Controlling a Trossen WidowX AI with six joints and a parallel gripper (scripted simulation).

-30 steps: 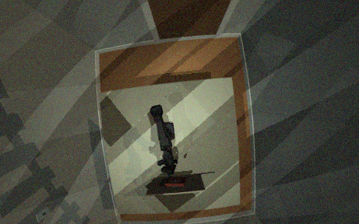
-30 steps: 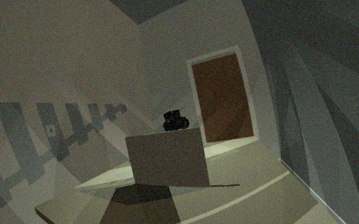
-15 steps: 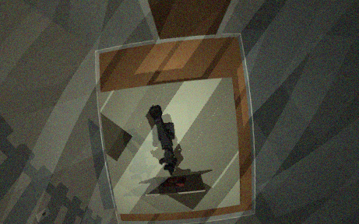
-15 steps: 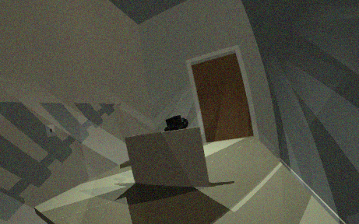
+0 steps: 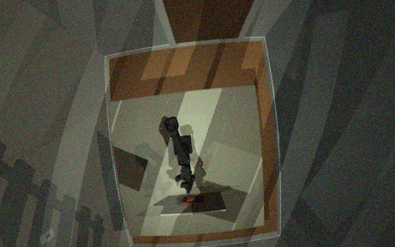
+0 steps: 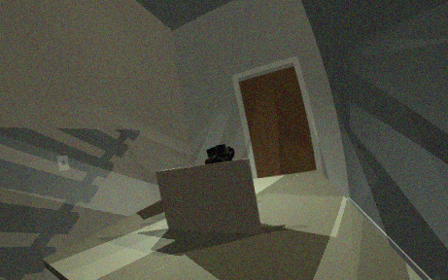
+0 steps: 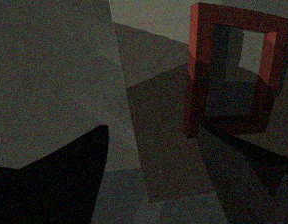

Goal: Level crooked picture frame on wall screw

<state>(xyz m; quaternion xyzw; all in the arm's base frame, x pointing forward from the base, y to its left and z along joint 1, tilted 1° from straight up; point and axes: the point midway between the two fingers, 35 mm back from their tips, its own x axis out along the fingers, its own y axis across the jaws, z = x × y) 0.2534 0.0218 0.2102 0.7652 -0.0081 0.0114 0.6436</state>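
The picture frame lies 130 mm ahead of my gripper tip, 10 mm to the left of it and 120 mm below it. The rest, counted from my gripper tip: wall panel (140 mm ahead, 10 mm to the left, 120 mm below).
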